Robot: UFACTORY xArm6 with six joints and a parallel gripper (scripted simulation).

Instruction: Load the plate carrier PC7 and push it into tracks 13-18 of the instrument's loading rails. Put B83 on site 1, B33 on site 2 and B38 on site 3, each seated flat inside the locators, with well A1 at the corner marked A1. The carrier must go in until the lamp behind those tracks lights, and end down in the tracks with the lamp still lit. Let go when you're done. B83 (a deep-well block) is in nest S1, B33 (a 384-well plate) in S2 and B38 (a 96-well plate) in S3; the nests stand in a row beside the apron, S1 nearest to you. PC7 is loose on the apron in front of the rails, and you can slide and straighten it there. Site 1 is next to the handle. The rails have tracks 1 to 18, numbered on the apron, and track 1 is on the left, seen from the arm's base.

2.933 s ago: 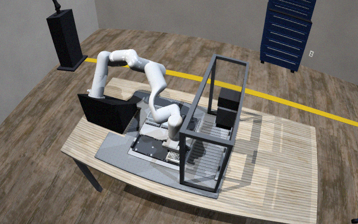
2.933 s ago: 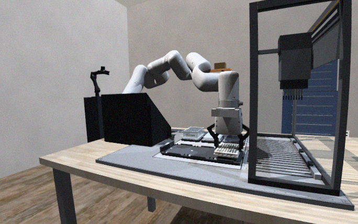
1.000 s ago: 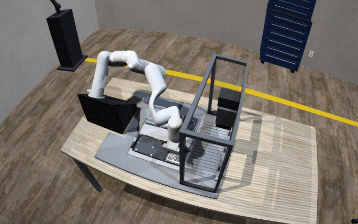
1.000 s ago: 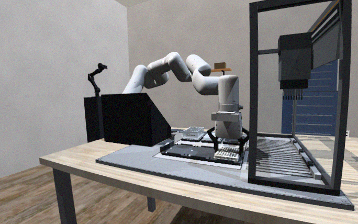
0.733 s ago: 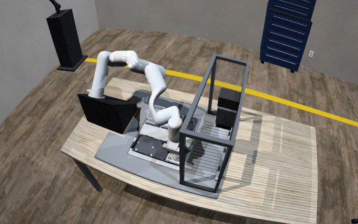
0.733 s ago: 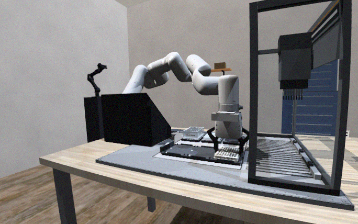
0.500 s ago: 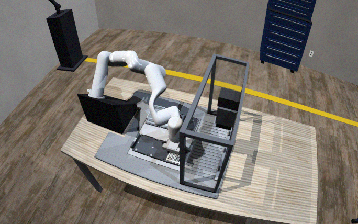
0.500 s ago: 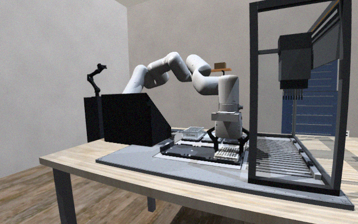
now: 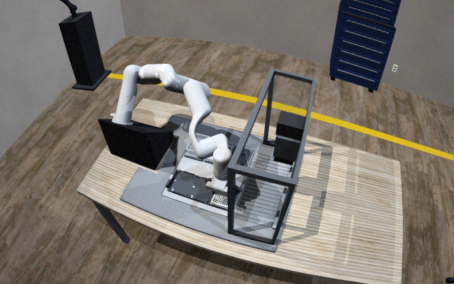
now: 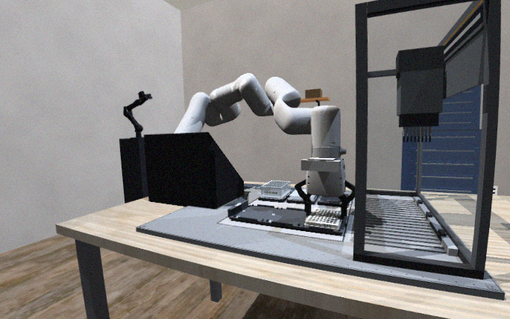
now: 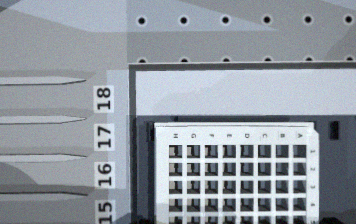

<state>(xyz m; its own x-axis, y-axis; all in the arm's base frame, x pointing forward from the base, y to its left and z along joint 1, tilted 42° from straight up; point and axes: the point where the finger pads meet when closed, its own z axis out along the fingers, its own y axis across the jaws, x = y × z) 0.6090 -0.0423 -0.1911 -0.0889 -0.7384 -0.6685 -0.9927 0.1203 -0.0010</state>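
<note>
Now: the nest s2 10 cm behind my hand, 25 cm to the left of it and 3 cm below it. From my hand the other things lie so: frame post: 8 cm ahead, 18 cm to the right, 22 cm above; then nest s3: 1 cm ahead, 25 cm to the left, 3 cm below; then dark carrier PC7: 11 cm behind, 1 cm to the left, 2 cm below.
</note>
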